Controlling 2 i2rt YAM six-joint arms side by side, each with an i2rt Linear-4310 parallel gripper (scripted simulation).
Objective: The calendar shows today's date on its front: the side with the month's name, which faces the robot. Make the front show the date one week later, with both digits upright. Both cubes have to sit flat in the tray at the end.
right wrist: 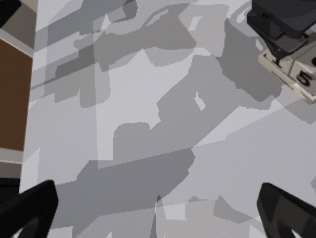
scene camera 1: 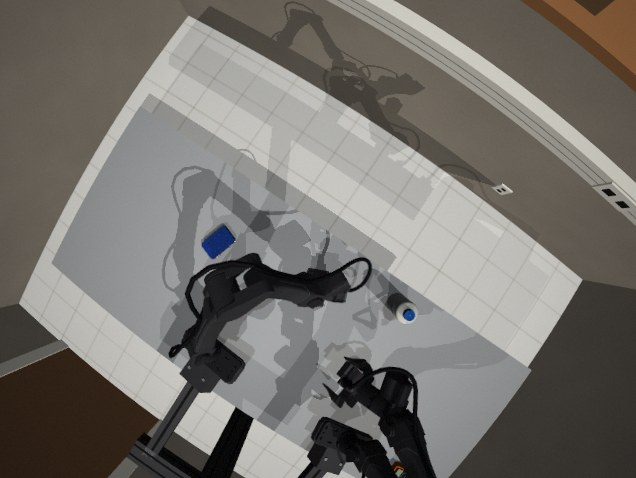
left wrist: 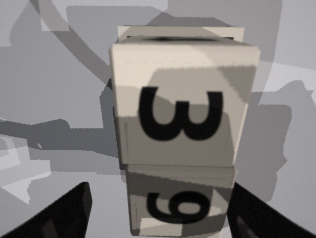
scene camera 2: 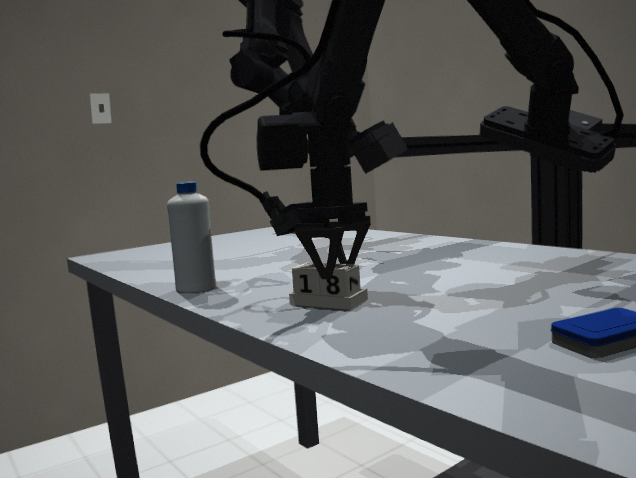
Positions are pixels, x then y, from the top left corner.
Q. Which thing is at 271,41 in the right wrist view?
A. My left gripper.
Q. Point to a calendar tray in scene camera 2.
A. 339,302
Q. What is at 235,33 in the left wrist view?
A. A calendar tray.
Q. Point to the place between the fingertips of my right gripper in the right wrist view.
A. At 158,191
